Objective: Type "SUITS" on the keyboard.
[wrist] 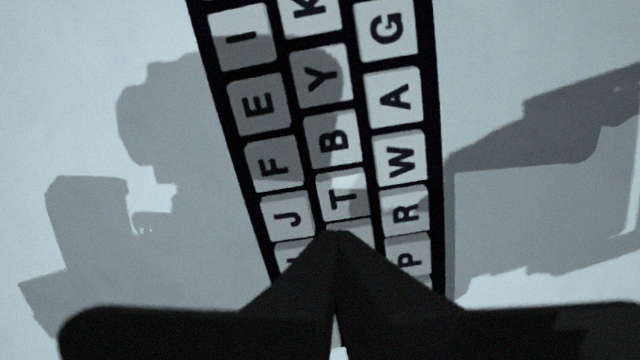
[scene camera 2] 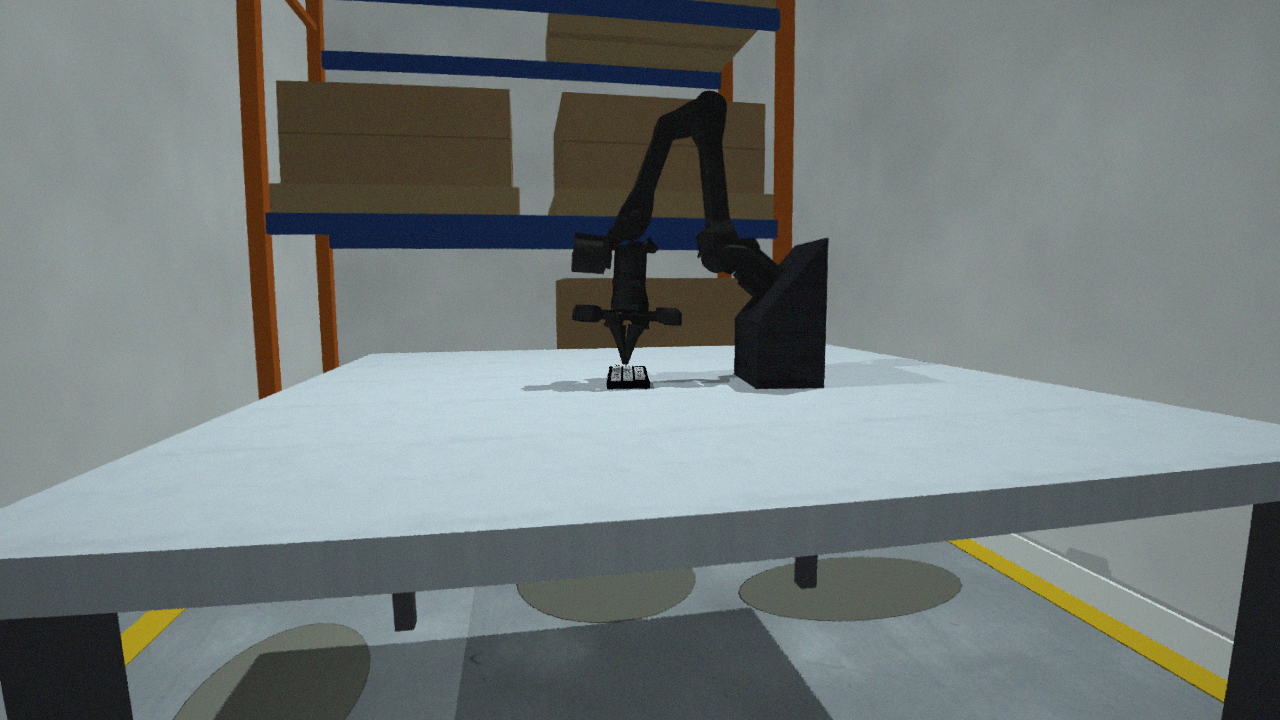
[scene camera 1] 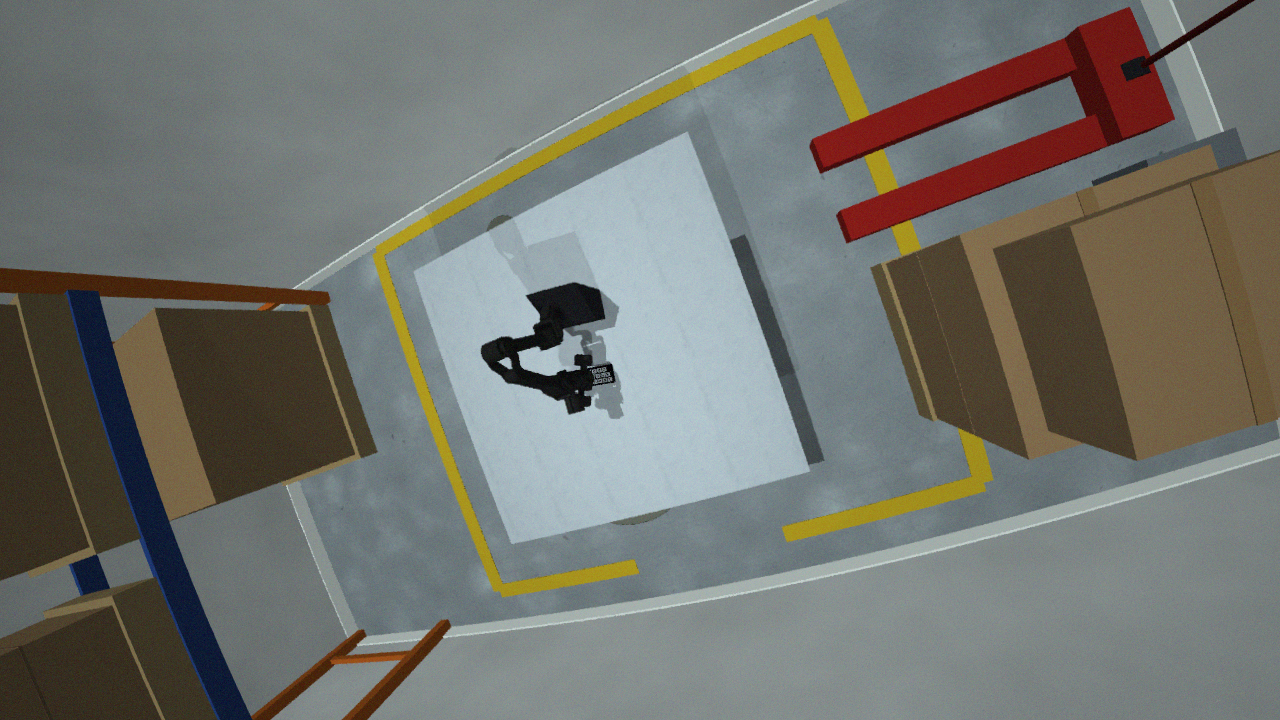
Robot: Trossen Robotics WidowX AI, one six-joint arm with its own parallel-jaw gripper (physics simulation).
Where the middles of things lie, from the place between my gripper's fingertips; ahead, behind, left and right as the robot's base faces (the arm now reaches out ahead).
I see the T key (wrist: 343, 194) 20 mm below my hand, 10 mm to the right of it and 10 mm behind it. Also, from my hand: black keyboard (scene camera 2: 614, 381) (30 mm to the right, 20 mm below, 10 mm behind); then I key (wrist: 240, 40) (70 mm to the right, 20 mm below); then J key (wrist: 288, 215) (20 mm below, 20 mm ahead).
